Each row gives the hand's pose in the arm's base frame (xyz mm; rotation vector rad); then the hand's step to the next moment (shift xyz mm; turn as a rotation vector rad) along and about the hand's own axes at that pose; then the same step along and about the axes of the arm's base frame.
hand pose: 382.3 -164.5 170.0 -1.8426 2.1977 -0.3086
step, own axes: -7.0 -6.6 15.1 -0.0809 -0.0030 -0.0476
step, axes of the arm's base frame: 12.2 5.8 -11.7 0.0005 0.0790 0.0507
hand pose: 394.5 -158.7 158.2 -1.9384 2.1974 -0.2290
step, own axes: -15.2 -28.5 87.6 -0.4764 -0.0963 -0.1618
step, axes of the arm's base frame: 51.3 13.0 -77.0 0.1082 0.4574 0.2036
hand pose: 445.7 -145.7 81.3 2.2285 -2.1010 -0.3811
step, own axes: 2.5 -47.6 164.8 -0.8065 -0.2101 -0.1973
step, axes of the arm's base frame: 11.0 22.1 -169.8 0.2125 0.7876 0.2607
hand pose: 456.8 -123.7 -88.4 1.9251 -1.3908 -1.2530
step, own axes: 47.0 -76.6 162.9 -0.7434 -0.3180 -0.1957
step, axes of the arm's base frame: -98.7 10.2 -157.4 0.2698 0.7724 0.1507
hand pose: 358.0 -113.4 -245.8 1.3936 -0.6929 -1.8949
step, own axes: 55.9 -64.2 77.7 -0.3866 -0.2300 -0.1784
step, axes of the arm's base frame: -98.9 -1.0 -59.2 0.2003 0.4404 0.0081
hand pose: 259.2 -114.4 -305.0 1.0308 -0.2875 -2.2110
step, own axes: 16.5 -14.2 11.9 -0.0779 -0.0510 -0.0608
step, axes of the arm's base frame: -23.3 -1.1 -8.4 0.0566 0.0942 -0.0170
